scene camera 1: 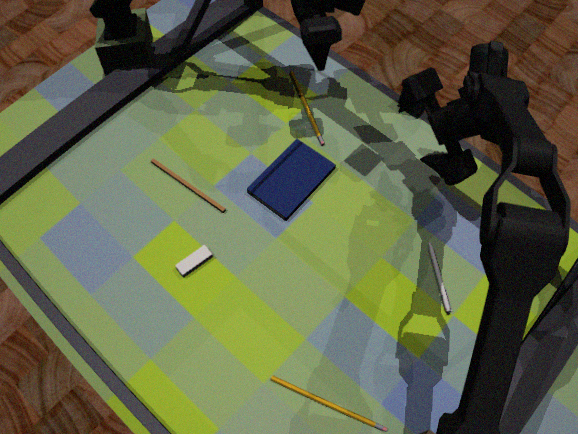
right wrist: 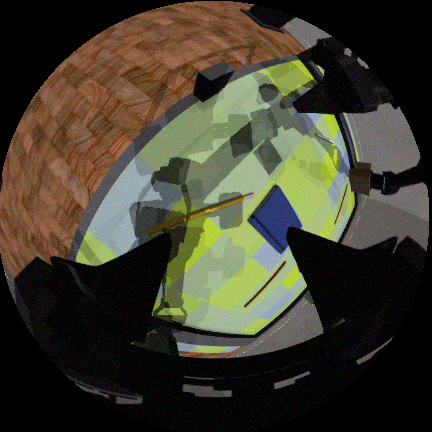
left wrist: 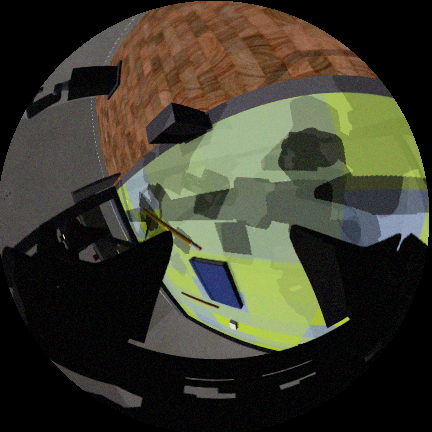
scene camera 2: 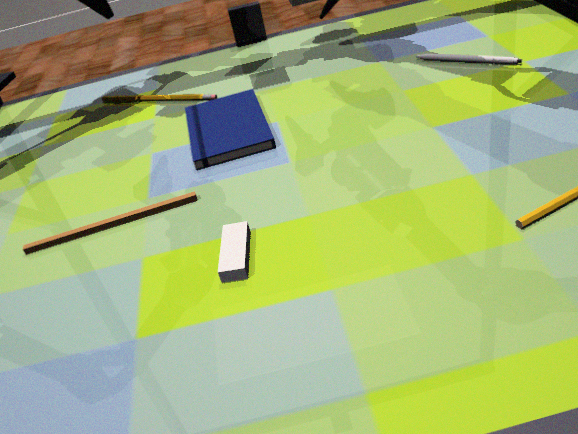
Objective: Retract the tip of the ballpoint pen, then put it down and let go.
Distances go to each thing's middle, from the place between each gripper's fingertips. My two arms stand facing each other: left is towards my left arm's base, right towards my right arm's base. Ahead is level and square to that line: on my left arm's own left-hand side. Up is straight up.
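Labels:
There's a brown pencil (scene camera 2: 191,197), and my right hand is 12 cm above it, 30 cm short of it and 4 cm to the right of it.
As for my left hand, the pencil is 7 cm below it, 36 cm ahead of it and 16 cm to the right of it.

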